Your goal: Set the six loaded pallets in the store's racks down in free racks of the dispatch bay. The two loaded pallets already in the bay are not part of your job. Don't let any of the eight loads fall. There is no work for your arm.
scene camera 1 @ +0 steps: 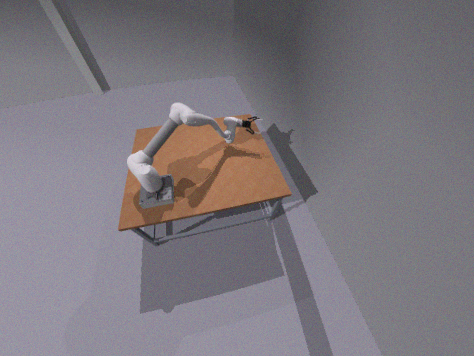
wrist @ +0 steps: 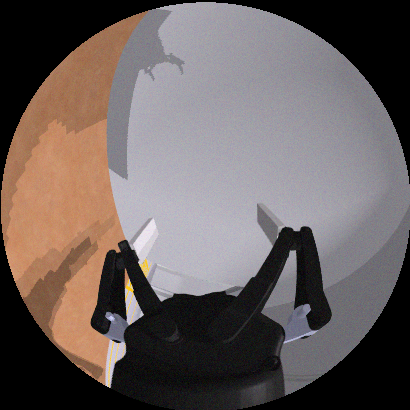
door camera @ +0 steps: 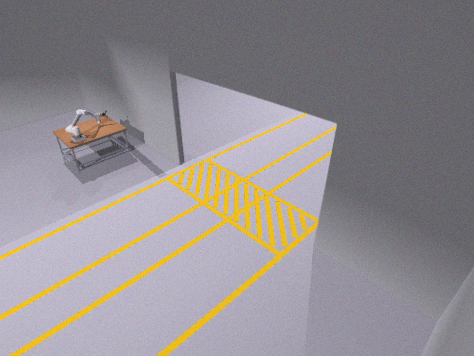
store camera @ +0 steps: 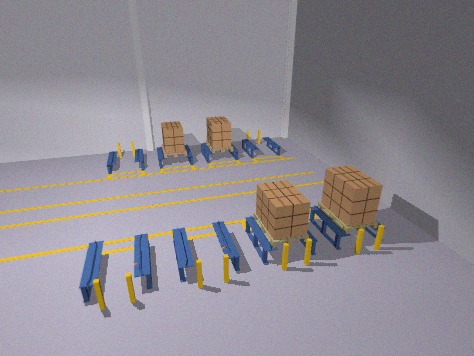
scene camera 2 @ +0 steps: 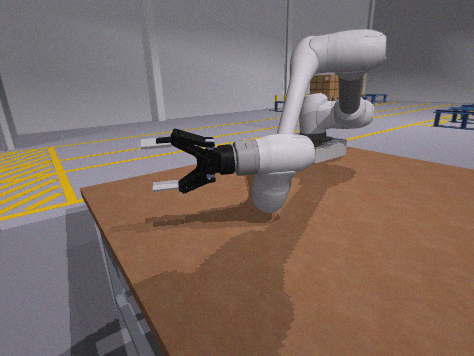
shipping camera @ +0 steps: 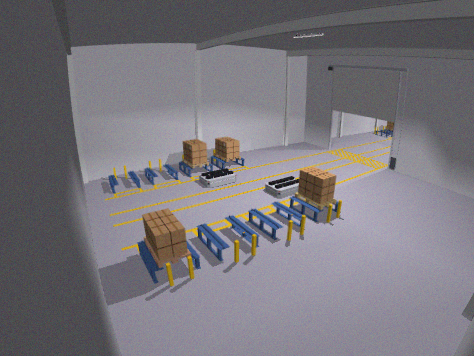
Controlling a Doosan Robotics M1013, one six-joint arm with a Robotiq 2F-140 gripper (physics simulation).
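Pixels of known places: gripper, between the fingertips: (scene camera 1: pixel 261 126) (wrist: pixel 204 219) (door camera: pixel 110 113) (scene camera 2: pixel 147 167); arm's base, origin of its link: (scene camera 1: pixel 155 188) (door camera: pixel 78 136) (scene camera 2: pixel 312 140).
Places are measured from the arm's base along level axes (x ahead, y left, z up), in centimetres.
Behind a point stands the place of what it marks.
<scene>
In the shipping camera, four box-loaded pallets (shipping camera: pixel 165 235) @(x 1391.1, y -218.9, z 26.6 cm) (shipping camera: pixel 317 185) @(x 903.8, y -188.6, z 22.3 cm) (shipping camera: pixel 195 152) @(x 997.6, y -751.0, z 19.4 cm) (shipping camera: pixel 227 149) @(x 839.7, y -730.4, z 9.4 cm) stand upright on blue racks, two in each row. Two racks in the near row (shipping camera: pixel 212 240) @(x 1260.5, y -239.2, z -49.0 cm) (shipping camera: pixel 265 222) @(x 1093.8, y -221.6, z -49.9 cm) and two in the far row (shipping camera: pixel 135 178) @(x 1267.8, y -796.3, z -49.1 cm) (shipping camera: pixel 171 171) @(x 1108.5, y -774.2, z -49.0 cm) bear no load. Two low white carriers (shipping camera: pixel 218 181) @(x 997.3, y -582.2, z -62.8 cm) (shipping camera: pixel 276 190) @(x 897.4, y -365.0, z -55.3 cm) stand in the aisle with bare decks, one by the far loaded racks, one beside the near right loaded rack. In the store camera, four loaded pallets (store camera: pixel 172 137) @(x -950.0, y -533.9, z 20.9 cm) (store camera: pixel 218 134) @(x -1111.6, y -515.4, z 17.6 cm) (store camera: pixel 282 210) @(x -1038.9, y 52.4, z 32.5 cm) (store camera: pixel 351 197) @(x -1196.3, y 66.1, z 34.6 cm) stand upright on racks. My gripper (scene camera 2: pixel 159 165) (wrist: pixel 204 219) @(x 119.9, y 32.3, z 16.4 cm) is open and empty.
The arm stands on a wooden table (scene camera 1: pixel 250 180) @(x 88.9, y -15.1, z -8.8 cm) (scene camera 2: pixel 400 240) @(x 66.2, y 74.1, z -8.8 cm) near a wall. Yellow posts (shipping camera: pixel 236 251) (store camera: pixel 285 256) stand behind the racks. Yellow lane lines lead past a hatched floor area (door camera: pixel 245 205) @(x 130.3, y -452.4, z -83.7 cm) (shipping camera: pixel 357 157) @(x 116.8, y -427.0, z -84.8 cm) at the doorway, under a partly raised door (shipping camera: pixel 365 92) @(x 151.3, y -403.0, z 298.8 cm).
</scene>
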